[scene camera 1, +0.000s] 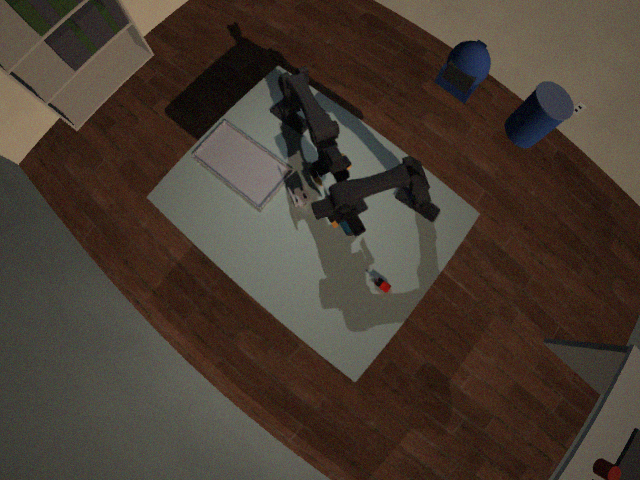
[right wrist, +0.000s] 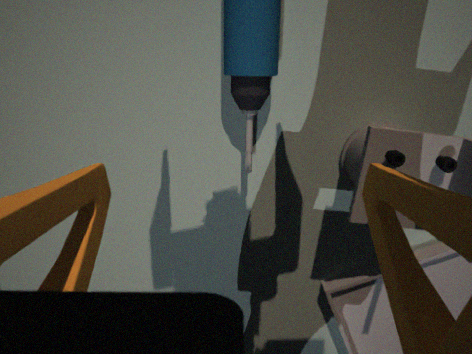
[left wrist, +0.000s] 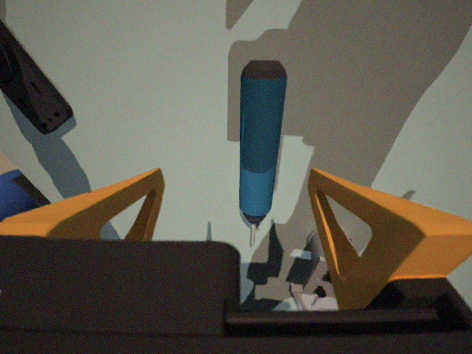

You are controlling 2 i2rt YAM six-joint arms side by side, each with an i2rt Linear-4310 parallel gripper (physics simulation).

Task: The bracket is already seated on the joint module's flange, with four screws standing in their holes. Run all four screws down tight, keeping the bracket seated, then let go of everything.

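Places are measured from the left arm's base along level axes (x ahead, y right, z down), in metres.
Where they show: left gripper, between the fingertips: (left wrist: pixel 236 176); right gripper, between the fingertips: (scene camera 1: pixel 332 179) (right wrist: pixel 236 178); left arm's base, origin of its link: (scene camera 1: pixel 417 203) (left wrist: pixel 1 52); right arm's base, origin of its link: (scene camera 1: pixel 289 117).
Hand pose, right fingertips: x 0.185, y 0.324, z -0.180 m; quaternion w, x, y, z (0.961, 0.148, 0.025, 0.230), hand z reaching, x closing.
Each offset is from my right fingertips to the top centre of the thing. "*": to the spot under its first point. Level surfaces: height alone.
A blue screwdriver {* dx +0.085, dy -0.126, dz +0.142 m} (scene camera 1: pixel 345 226) (left wrist: pixel 261 135) (right wrist: pixel 251 40) with a dark collar and thin metal bit is not held. The pale joint module with its bracket (scene camera 1: pixel 298 197) (left wrist: pixel 314 275) (right wrist: pixel 385 142) is near the tray corner; two dark round spots show on its face in the right wrist view, partly behind a finger. Screws cannot be made out. My left gripper (scene camera 1: pixel 338 223) (left wrist: pixel 236 176) is open and empty, above the mat near the screwdriver. My right gripper (scene camera 1: pixel 333 174) (right wrist: pixel 236 178) is open and empty, with the screwdriver's bit showing beyond its fingertips and the module toward its right-hand finger.
A shallow pinkish tray {dx +0.090, dy +0.405, dz +0.164 m} (scene camera 1: pixel 237 160) lies on the pale mat {dz +0.180 m} (scene camera 1: pixel 248 248), left of the module in the scene view. A small red and black tool {dx +0.193, dy -0.359, dz +0.146 m} (scene camera 1: pixel 383 285) lies lower on the mat. The two arms are close together over the middle. Blue bins stand beyond the mat.
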